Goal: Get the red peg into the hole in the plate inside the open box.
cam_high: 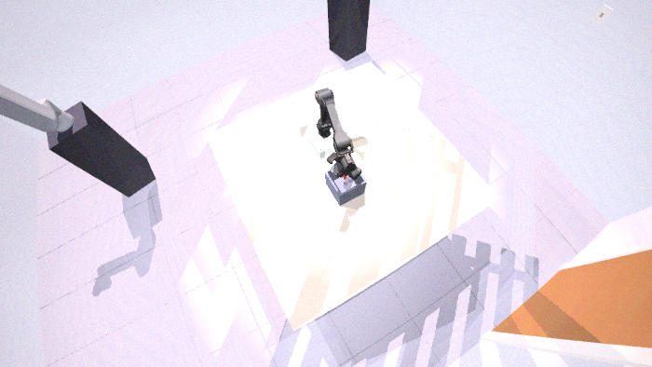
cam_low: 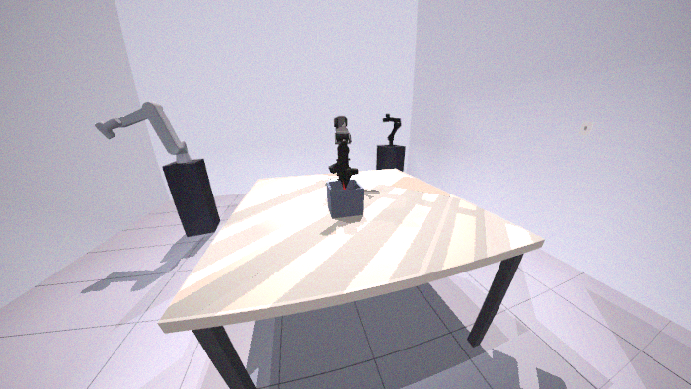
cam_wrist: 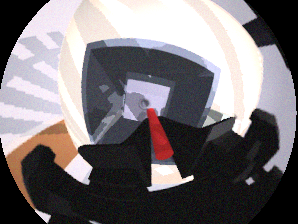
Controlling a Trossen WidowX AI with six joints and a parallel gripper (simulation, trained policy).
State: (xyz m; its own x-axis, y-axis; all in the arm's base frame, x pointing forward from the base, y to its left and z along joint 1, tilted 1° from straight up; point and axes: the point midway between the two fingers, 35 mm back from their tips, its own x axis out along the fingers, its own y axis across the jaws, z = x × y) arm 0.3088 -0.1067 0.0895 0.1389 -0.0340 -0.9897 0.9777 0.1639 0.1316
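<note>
The red peg is 20 mm above my gripper tip.
</note>
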